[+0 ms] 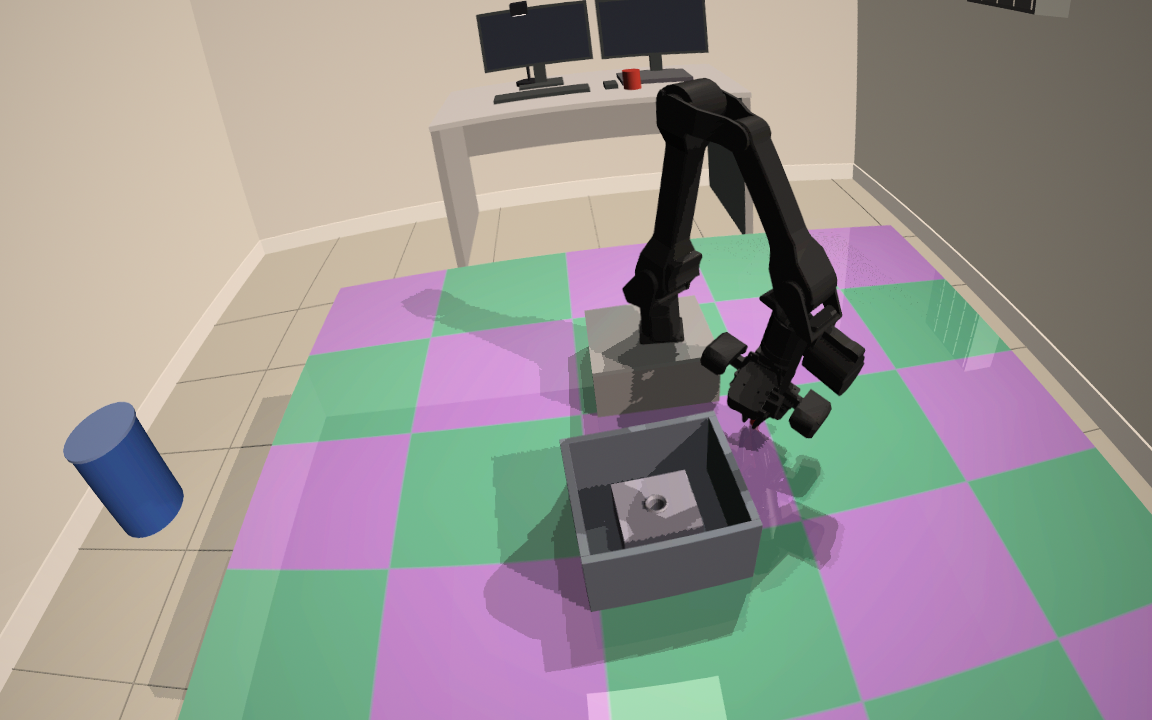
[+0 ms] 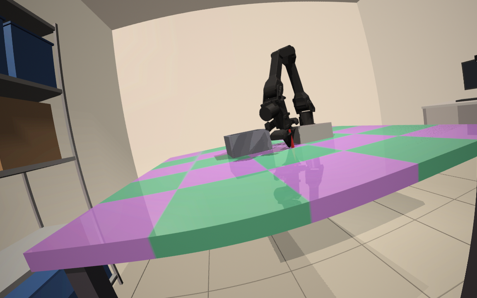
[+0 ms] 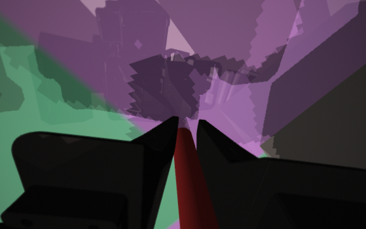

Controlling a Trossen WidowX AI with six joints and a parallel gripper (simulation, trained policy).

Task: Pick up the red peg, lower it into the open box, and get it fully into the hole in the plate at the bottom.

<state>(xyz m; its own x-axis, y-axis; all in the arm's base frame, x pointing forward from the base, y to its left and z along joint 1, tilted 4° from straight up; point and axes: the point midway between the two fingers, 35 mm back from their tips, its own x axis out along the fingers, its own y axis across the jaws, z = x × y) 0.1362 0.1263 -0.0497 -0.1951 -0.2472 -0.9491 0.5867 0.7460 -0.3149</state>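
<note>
My gripper tip is now 180 mm short of the light grey plate, 130 mm to the left of it and 40 mm below it. Also, from my gripper tip: red peg: 30 mm above, 10 mm to the left; then grey box: 180 mm ahead, 130 mm to the right, 20 mm above.
</note>
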